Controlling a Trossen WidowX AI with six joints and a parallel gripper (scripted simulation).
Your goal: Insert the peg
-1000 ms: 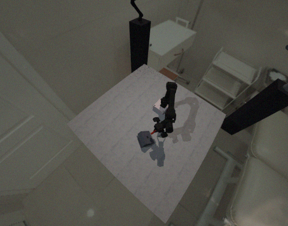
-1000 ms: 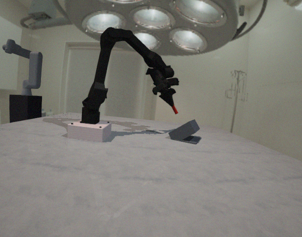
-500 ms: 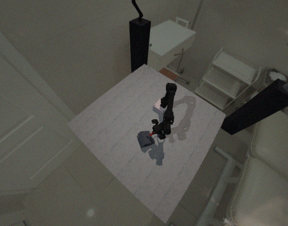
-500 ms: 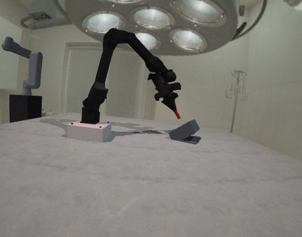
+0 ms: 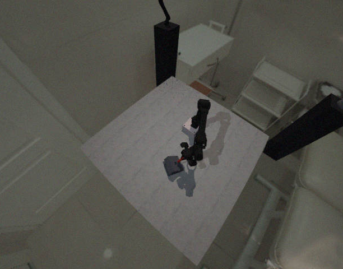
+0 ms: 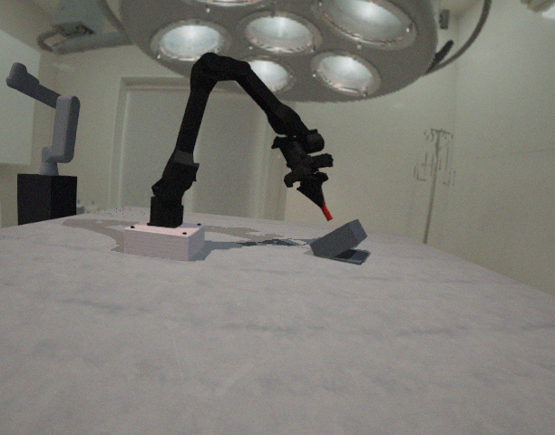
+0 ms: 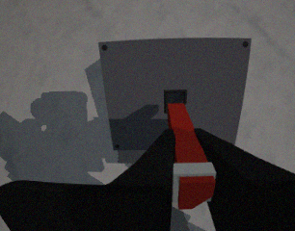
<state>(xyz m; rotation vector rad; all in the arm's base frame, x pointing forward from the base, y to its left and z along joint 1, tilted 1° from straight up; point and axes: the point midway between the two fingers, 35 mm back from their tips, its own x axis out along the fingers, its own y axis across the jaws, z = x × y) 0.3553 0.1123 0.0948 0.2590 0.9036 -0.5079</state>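
Right now the sloped dark grey panel is 50 mm ahead of my gripper tip, 30 mm to the right of it and 80 mm below it. Also, from my gripper tip: red peg: 10 mm behind, 10 mm to the left, 10 mm above.
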